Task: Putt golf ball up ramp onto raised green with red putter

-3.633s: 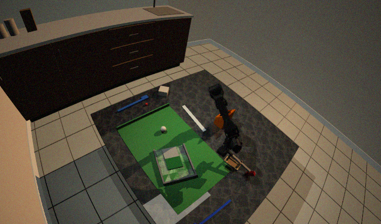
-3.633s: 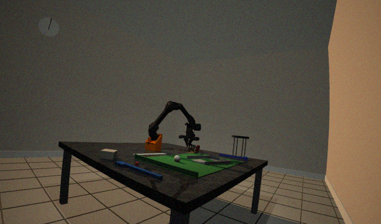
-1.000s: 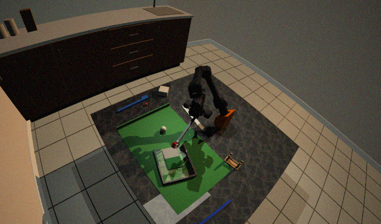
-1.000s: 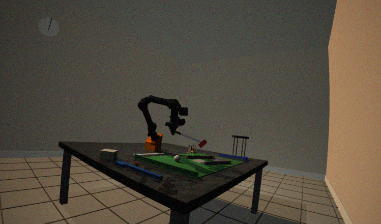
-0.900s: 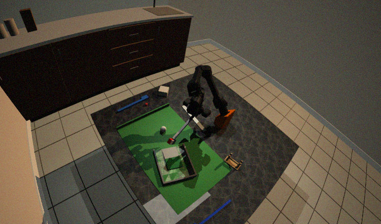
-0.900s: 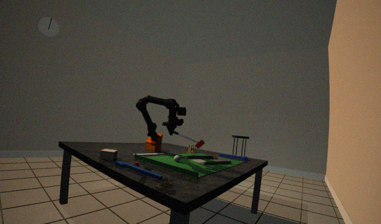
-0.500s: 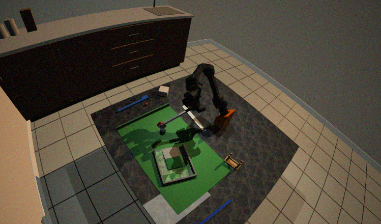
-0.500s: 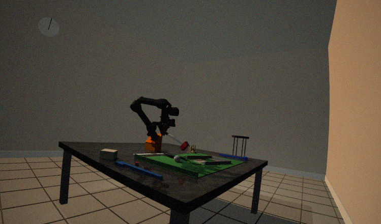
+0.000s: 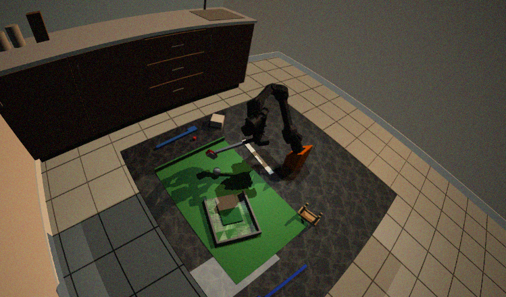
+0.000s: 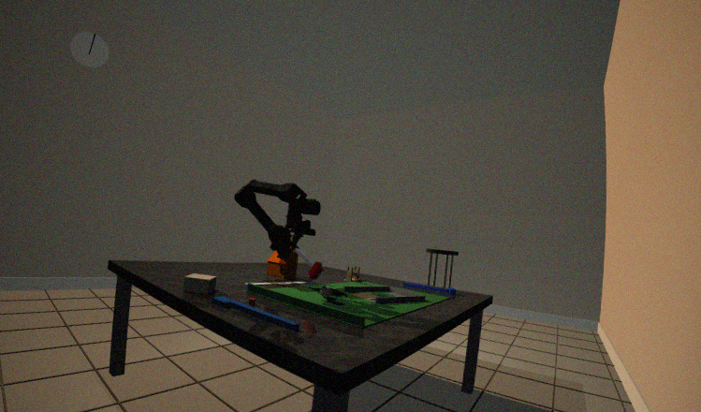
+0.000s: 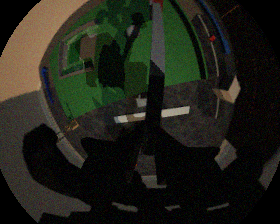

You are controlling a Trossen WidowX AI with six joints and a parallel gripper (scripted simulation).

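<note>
Now: gripper tip 50 mm past the white strip and 140 mm above it. From my gripper tip the other things lie so: small red piece 150 mm ahead, 340 mm to the right, 130 mm below; then white golf ball 220 mm ahead, 50 mm to the right, 120 mm below; then red putter 120 mm ahead, 60 mm to the right, 10 mm below.
</note>
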